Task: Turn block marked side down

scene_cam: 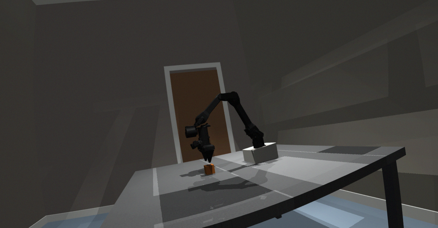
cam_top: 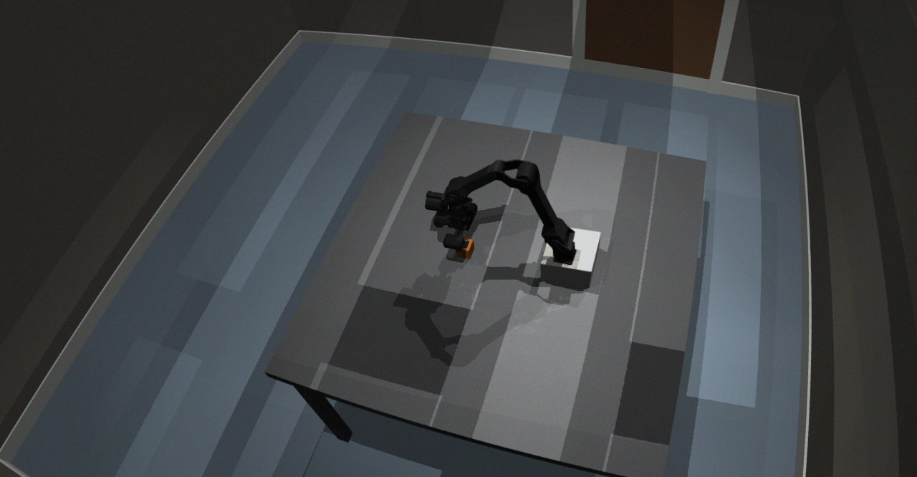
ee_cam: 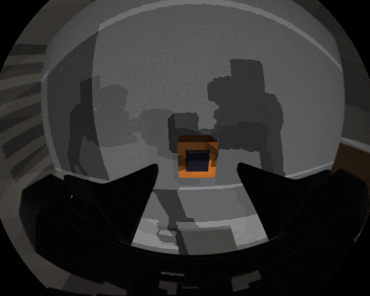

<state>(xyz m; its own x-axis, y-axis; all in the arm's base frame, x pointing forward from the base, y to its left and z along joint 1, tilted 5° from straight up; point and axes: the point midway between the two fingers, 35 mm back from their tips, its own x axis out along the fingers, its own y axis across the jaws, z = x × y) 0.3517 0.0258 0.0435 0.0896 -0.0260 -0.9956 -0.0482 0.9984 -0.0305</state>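
My gripper tip is 3 cm above the orange block.
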